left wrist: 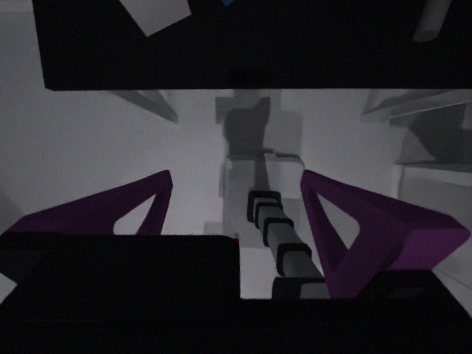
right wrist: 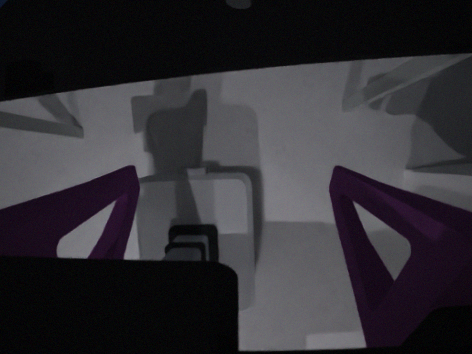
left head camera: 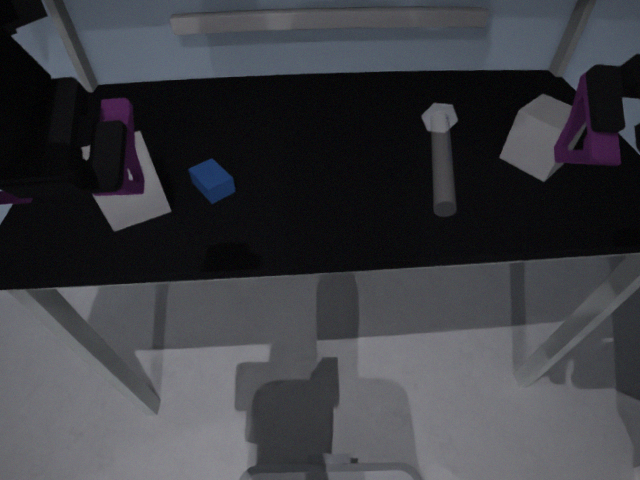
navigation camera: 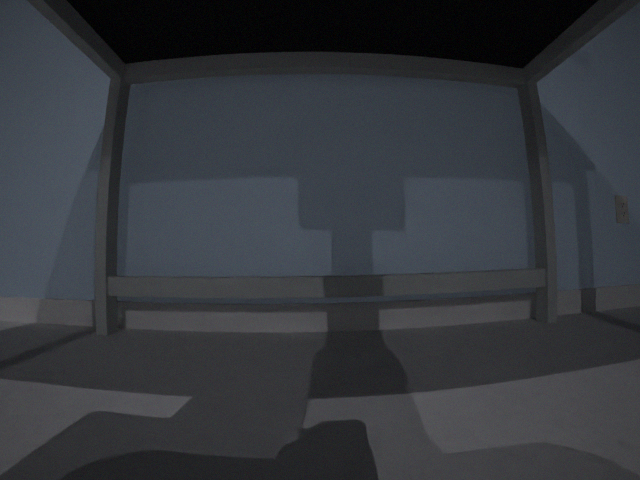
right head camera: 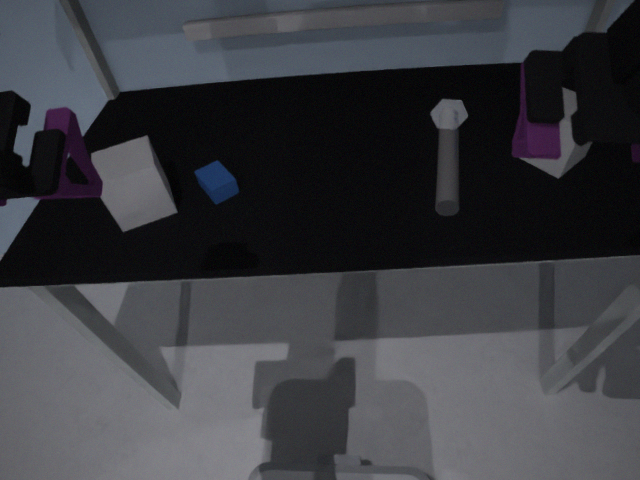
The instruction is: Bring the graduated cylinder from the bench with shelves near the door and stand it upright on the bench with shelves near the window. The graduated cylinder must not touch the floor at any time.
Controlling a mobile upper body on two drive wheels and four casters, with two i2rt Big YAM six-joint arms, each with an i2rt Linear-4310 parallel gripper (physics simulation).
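Places are measured from the left arm's base along level axes (x ahead, y right, z down), in millimetres.
Pixels of known places: left gripper, fingertip midpoint: (left wrist: pixel 236 177) (left head camera: pixel 85 190) (right head camera: pixel 52 194); right gripper, fingertip midpoint: (right wrist: pixel 234 176) (left head camera: pixel 607 158) (right head camera: pixel 574 151).
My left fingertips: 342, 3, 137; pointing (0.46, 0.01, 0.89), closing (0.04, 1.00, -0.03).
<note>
Ahead of a thing's pixels: the offset from my left fingertips to its top centre, as dx, dy, dz. "spot": to the spot under its first point. Level surfaces: height alone.
The graduated cylinder @(spot: +416, +468, +307) (left head camera: pixel 443 165) (right head camera: pixel 448 165) (left wrist: pixel 436 17) lies on its side on the black bench top @(dz +359) (left head camera: pixel 330 180) (right head camera: pixel 336 180) (left wrist: pixel 300 55). Its hexagonal base is toward the wall and its round end toward the front edge. The end also shows at the top of the right wrist view. My left gripper (left wrist: pixel 236 177) is open, with floor and robot base seen between its fingers; in the head views it overlaps the left white box. My right gripper (right wrist: pixel 234 176) is open and empty, and overlaps the right white box in the head views. Neither touches the cylinder. Door and window do not show.
A white box @(+361, -193, +228) (left head camera: pixel 139 191) (right head camera: pixel 136 191) lies left, a blue block @(+411, -35, +318) (left head camera: pixel 211 180) (right head camera: pixel 217 181) beside it, and another white box @(+505, +726, +228) (left head camera: pixel 535 144) right of the cylinder. Uprights and a long grey bar (left head camera: pixel 330 19) stand behind. Bench legs and a low crossbar (navigation camera: pixel 232 286) show in the navigation view.
</note>
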